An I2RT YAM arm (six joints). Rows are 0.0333 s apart.
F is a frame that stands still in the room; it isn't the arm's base.
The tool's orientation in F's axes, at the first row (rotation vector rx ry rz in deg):
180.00 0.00 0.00
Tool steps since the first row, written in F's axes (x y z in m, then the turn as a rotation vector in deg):
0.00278 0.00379 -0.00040 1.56 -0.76 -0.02
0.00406 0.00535 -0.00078 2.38 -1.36 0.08
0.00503 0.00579 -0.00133 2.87 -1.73 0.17
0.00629 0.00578 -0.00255 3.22 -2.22 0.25
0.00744 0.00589 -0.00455 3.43 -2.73 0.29
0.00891 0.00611 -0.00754 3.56 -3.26 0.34
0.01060 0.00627 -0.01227 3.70 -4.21 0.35
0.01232 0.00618 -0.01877 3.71 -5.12 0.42
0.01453 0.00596 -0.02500 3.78 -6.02 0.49
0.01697 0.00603 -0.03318 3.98 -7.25 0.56
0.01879 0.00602 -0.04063 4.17 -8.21 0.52
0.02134 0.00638 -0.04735 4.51 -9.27 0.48
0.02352 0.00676 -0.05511 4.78 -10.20 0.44
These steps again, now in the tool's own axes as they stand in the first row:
0.00278 -0.00379 0.00040 1.56 0.76 0.02
0.00406 -0.00535 0.00078 2.38 1.36 -0.08
0.00503 -0.00579 0.00133 2.87 1.73 -0.17
0.00629 -0.00578 0.00255 3.22 2.22 -0.25
0.00744 -0.00589 0.00455 3.43 2.73 -0.29
0.00891 -0.00611 0.00754 3.56 3.26 -0.34
0.01060 -0.00627 0.01227 3.70 4.21 -0.35
0.01232 -0.00618 0.01877 3.71 5.12 -0.42
0.01453 -0.00596 0.02500 3.78 6.02 -0.49
0.01697 -0.00603 0.03318 3.98 7.25 -0.56
0.01879 -0.00602 0.04063 4.17 8.21 -0.52
0.02134 -0.00638 0.04735 4.51 9.27 -0.48
0.02352 -0.00676 0.05511 4.78 10.20 -0.44

